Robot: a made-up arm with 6 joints.
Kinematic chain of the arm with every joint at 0, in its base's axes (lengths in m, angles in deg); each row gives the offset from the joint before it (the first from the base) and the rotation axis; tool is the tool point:
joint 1: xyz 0 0 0.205 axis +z
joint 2: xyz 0 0.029 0 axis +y
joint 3: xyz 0 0 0.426 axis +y
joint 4: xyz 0 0 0.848 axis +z
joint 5: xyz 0 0 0 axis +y
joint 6: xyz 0 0 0.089 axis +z
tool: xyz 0 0 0
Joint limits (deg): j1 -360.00..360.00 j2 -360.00..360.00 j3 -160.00..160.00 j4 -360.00..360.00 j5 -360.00..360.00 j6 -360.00..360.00
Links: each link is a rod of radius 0.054 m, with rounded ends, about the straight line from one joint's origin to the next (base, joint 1, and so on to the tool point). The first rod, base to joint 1, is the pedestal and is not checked.
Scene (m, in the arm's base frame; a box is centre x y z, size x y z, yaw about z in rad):
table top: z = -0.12
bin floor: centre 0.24 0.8 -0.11 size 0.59 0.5 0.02 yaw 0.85
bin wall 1: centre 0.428 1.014 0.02 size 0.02 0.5 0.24 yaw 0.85
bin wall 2: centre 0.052 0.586 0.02 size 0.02 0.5 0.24 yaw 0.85
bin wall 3: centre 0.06 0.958 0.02 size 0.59 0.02 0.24 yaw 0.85
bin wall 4: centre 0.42 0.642 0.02 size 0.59 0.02 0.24 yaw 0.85
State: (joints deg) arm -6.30 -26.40 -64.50 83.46 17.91 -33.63
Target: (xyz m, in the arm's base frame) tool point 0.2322 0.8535 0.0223
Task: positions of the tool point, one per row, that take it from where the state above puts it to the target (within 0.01 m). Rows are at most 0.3 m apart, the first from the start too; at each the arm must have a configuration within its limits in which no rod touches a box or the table.
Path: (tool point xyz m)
1: -1.0122 0.4258 0.5377
2: -0.8600 0.6359 0.4991
3: -0.6650 0.7972 0.4597
4: -0.4419 0.9013 0.4192
5: -0.2072 0.9442 0.3781
6: 0.0226 0.9265 0.3360
7: 0.2321 0.8535 0.2937
8: 0.2341 0.8637 0.1586
9: 0.2322 0.8534 0.0222

